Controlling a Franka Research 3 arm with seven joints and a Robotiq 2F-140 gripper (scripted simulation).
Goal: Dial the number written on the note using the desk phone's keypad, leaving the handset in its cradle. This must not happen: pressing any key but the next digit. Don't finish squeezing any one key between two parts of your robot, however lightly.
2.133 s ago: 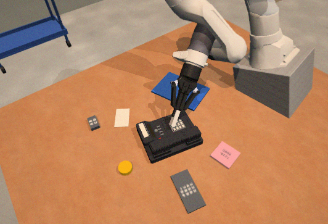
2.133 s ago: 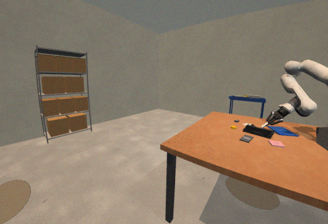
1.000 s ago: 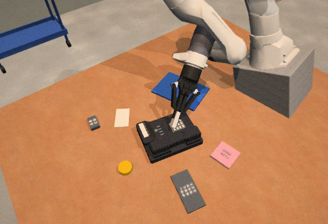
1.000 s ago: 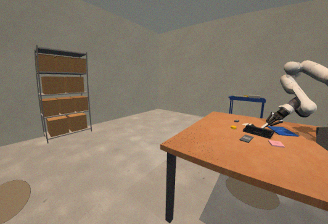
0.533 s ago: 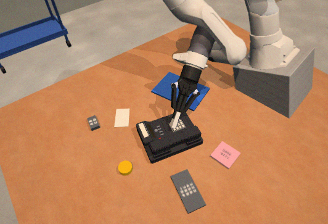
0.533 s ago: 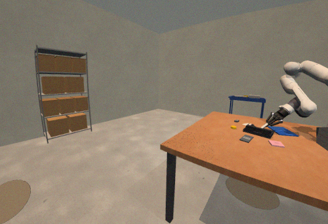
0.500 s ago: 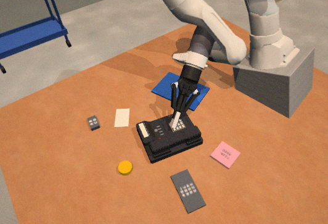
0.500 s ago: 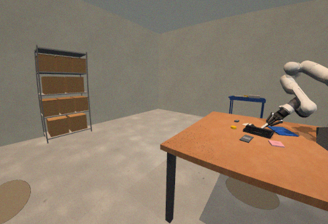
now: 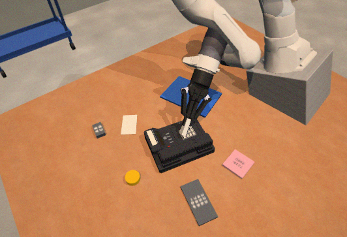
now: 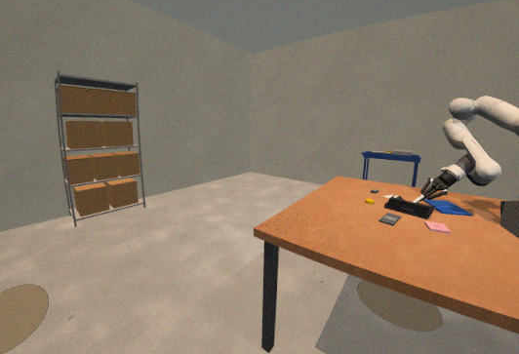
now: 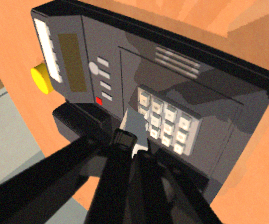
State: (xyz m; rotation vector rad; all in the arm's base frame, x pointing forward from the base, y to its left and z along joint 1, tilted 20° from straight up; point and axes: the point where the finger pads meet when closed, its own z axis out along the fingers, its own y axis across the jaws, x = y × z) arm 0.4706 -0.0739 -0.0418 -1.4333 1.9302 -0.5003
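Right now the handset is 50 mm ahead of my hand, 70 mm to the left of it and 20 mm below it. Also, from my hand: yellow disc: 260 mm ahead, 30 mm to the left, 50 mm below; then cream card: 140 mm ahead, 190 mm to the right, 60 mm below; then blue pad: 160 mm behind, 160 mm to the right, 60 mm below.
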